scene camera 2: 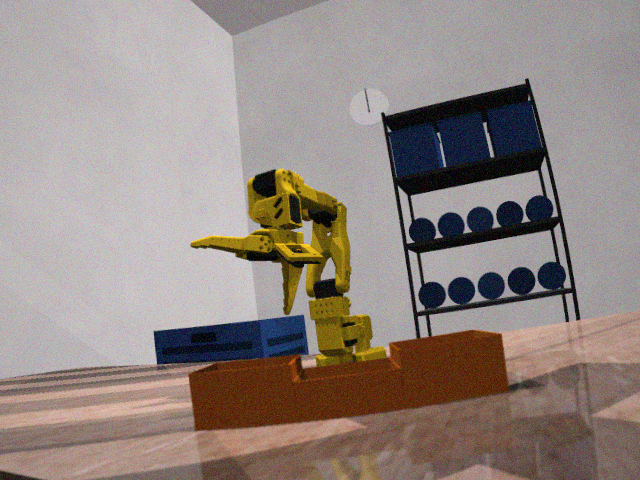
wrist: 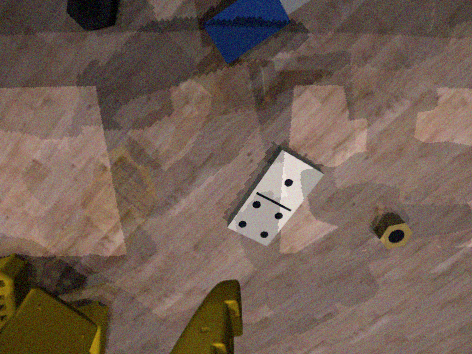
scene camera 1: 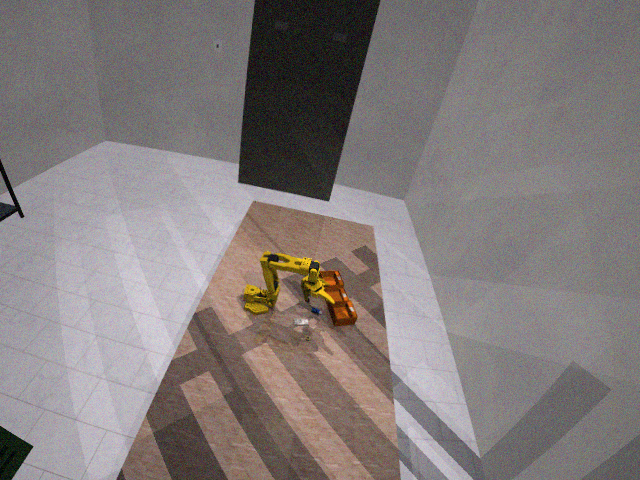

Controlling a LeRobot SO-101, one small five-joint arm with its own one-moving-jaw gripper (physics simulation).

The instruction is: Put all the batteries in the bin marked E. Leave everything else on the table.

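Frame: origin at the arm's base, x down, y left, z ahead, level; metres.
Where they show: end effector, tool point: (scene camera 2: 285,311) (wrist: 240,300) (scene camera 1: 307,300); arm's base, origin of the base link: (wrist: 44,302) (scene camera 1: 262,304).
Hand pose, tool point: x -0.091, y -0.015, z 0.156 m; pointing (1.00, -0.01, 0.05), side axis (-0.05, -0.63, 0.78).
Observation:
Things, the pixels of their top centre, and the offset from my tool point.
- blue block-like thing, middle of its top: (wrist: 260,14) (scene camera 1: 317,310) dx +0.083, dy +0.033, dz +0.050 m
- white domino, middle of its top: (wrist: 274,202) (scene camera 1: 301,321) dx +0.083, dy -0.033, dz -0.003 m
- brass hex nut, middle of its top: (wrist: 396,236) (scene camera 1: 308,337) dx +0.082, dy -0.099, dz +0.029 m
A blue block-like thing (scene camera 1: 315,310) (wrist: 247,30) with a pale end, seemingly a battery, lies on the table near the orange bins; its far end is cut off in the wrist view. A dark, many-sided thing (wrist: 92,12) shows at that view's top edge; I cannot tell what it is. A joined row of three orange bins (scene camera 1: 345,321) (scene camera 2: 346,395) stands past the arm; their letters are not readable, so I cannot tell which is E. My gripper (scene camera 1: 320,301) (scene camera 2: 240,279) is fully open and empty, above the table near the bins. In the wrist view, one notched jaw (wrist: 215,320) shows.
A white domino (scene camera 1: 301,321) (wrist: 275,197) lies flat on the table, and a brass hex nut (scene camera 1: 308,338) (wrist: 392,231) lies beside it. A yellow part of the robot (wrist: 50,320) shows at lower left. A blue crate (scene camera 2: 206,343) and a black shelf rack (scene camera 2: 454,107) stand behind the arm.

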